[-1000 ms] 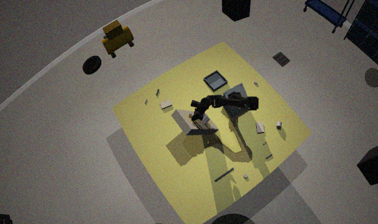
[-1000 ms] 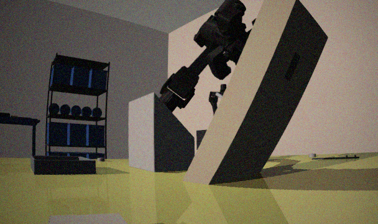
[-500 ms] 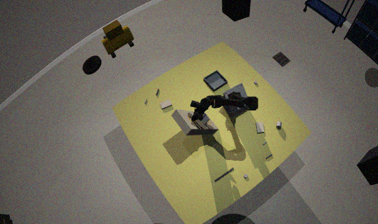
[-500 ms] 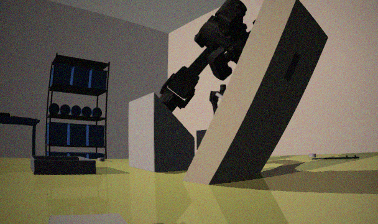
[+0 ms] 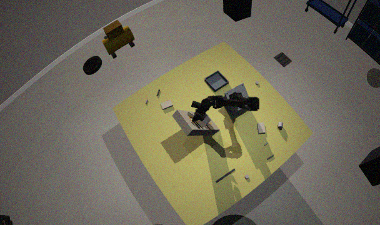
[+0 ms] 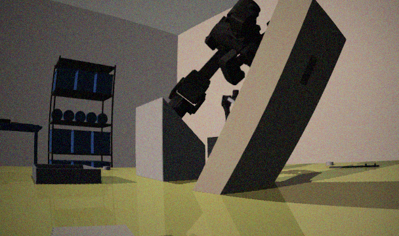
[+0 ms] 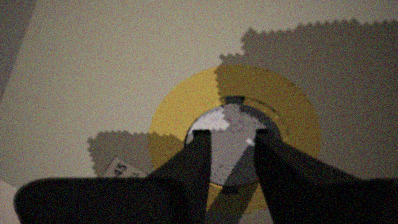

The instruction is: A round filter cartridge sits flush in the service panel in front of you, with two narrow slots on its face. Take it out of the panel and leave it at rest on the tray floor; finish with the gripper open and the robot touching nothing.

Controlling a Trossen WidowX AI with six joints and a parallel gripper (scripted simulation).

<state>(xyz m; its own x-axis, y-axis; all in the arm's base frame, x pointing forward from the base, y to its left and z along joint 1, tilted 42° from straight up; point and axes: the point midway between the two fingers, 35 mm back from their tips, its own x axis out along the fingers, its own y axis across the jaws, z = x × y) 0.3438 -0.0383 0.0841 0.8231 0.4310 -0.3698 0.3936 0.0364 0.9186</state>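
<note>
Right now my gripper tip is 1 cm short of the round filter cartridge and 1 cm above it. Also, from my gripper tip: tray 40 cm behind, 32 cm to the right, 22 cm below; then service panel 4 cm behind, 8 cm below.
</note>
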